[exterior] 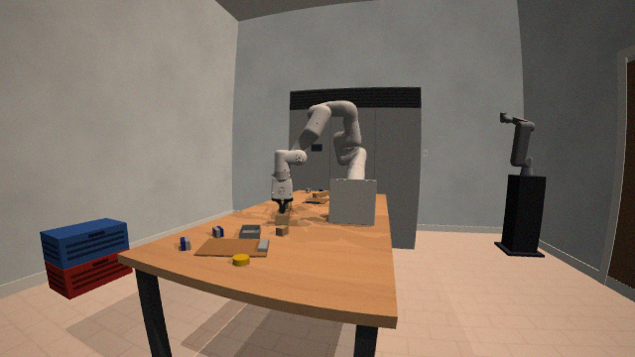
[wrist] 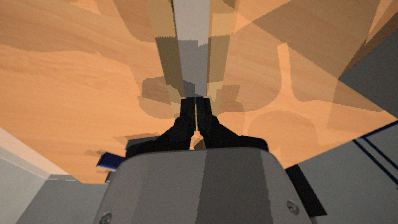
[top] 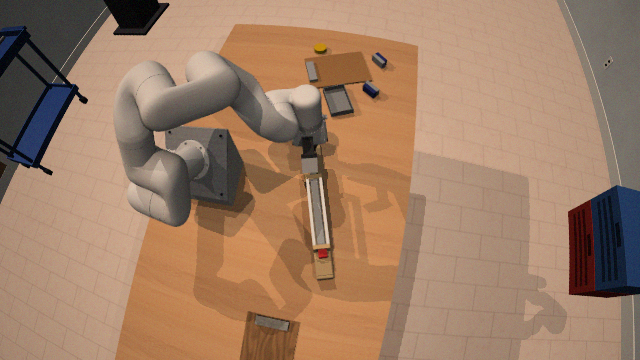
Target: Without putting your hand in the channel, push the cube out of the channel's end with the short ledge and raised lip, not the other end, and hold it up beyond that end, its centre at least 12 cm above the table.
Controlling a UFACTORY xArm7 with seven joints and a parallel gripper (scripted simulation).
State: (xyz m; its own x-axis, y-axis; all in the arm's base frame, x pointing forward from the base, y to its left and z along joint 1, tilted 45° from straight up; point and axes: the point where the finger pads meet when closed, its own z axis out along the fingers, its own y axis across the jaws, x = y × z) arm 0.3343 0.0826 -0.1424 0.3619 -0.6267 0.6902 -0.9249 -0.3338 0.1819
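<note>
The red cube lies 120 mm ahead of my hand, 310 mm to the right of it and 10 mm below it. From my hand the other things lie so: yellow disc 100 mm behind, 490 mm to the left, 60 mm below; grey tray 30 mm ahead, 240 mm to the left, 60 mm below; tan block 90 mm behind, 180 mm to the left, 50 mm below.
</note>
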